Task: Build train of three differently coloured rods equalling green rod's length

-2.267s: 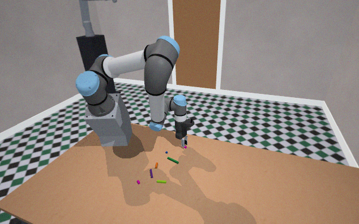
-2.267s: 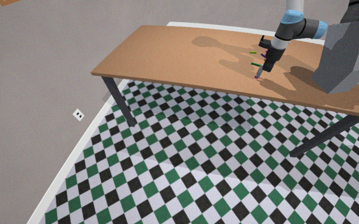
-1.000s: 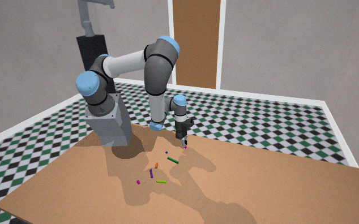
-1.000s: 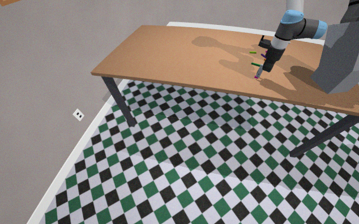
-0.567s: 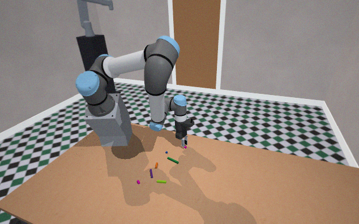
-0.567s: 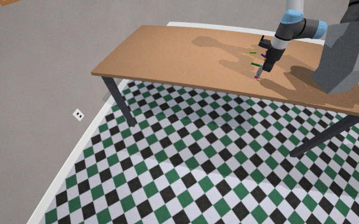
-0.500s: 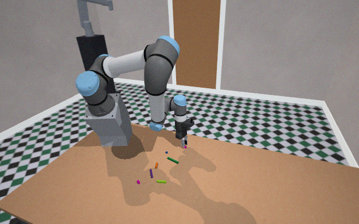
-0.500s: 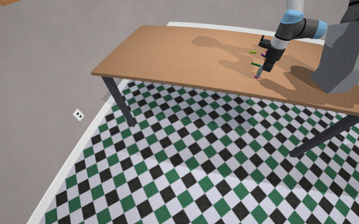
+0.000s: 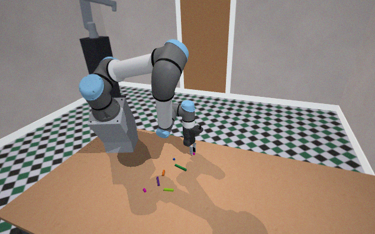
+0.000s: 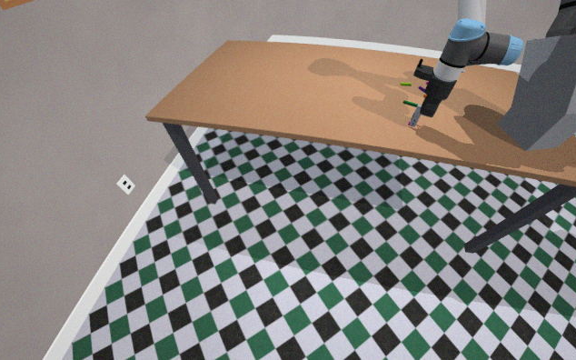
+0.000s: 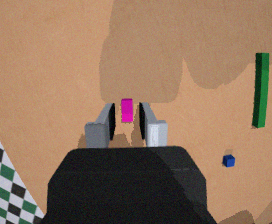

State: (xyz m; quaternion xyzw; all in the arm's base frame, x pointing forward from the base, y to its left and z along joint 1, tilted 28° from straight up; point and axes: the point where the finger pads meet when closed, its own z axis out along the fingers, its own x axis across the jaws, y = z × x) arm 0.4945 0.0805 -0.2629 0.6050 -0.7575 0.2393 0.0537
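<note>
My hand is 9 cm past the blue rod, 9 cm to the left of it and 2 cm above it. Round my hand: purple rod 9 cm behind, 29 cm to the right, 2 cm below; green rod 2 cm behind, 14 cm to the right, 2 cm below; orange rod 9 cm behind, 22 cm to the right, 2 cm below.
</note>
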